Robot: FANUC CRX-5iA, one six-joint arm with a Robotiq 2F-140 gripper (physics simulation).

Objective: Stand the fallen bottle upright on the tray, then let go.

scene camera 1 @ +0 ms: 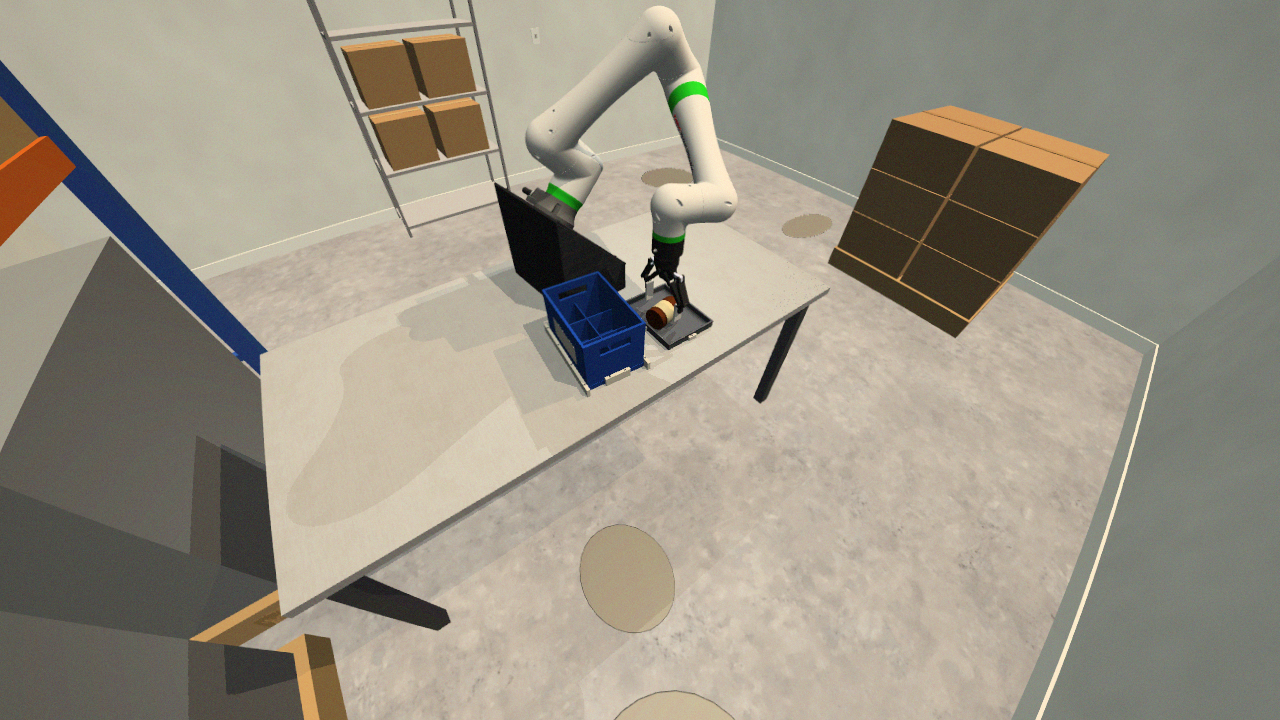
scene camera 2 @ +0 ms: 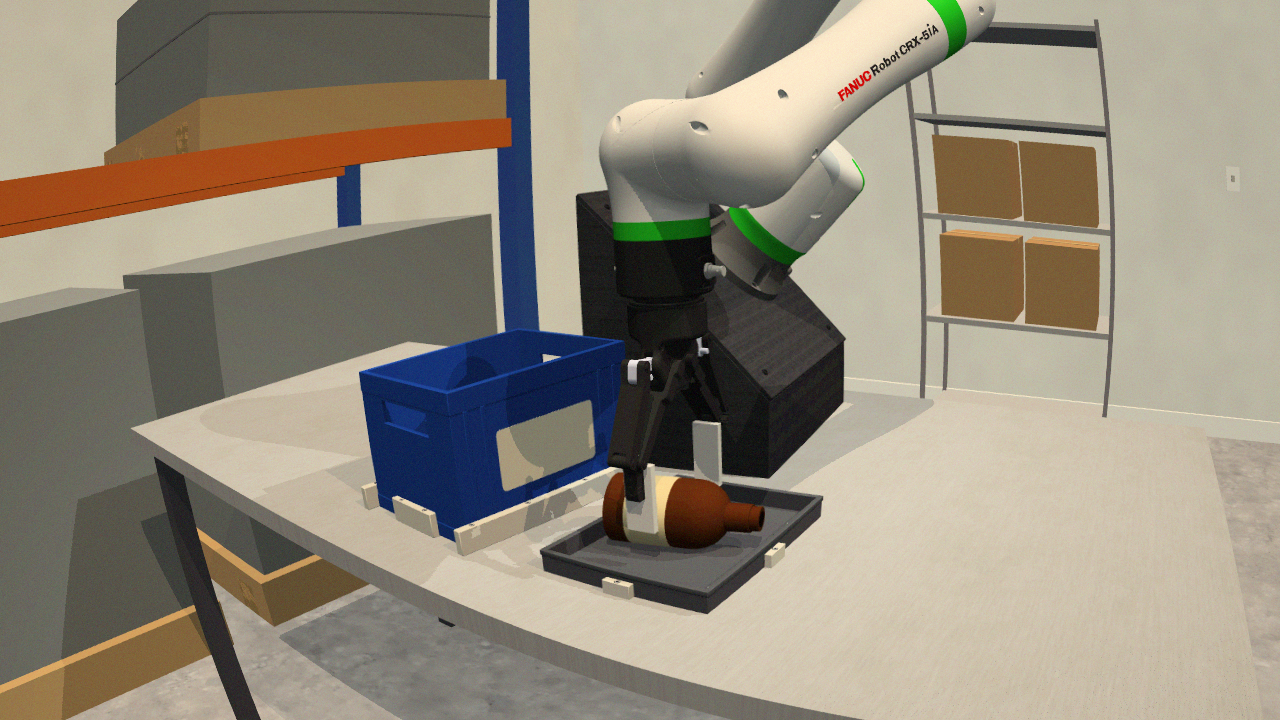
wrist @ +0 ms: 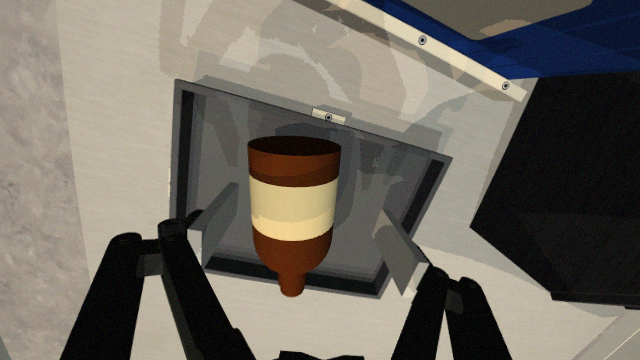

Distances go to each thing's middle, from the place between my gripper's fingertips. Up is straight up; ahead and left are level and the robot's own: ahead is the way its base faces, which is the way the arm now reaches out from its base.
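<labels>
Offsets from my hand: brown bottle (scene camera 2: 692,513), 2 cm ahead of it and 1 cm to the left of it; pale guide strip (scene camera 2: 495,528), 16 cm to the right of it, 2 cm behind it and 3 cm below it.
</labels>
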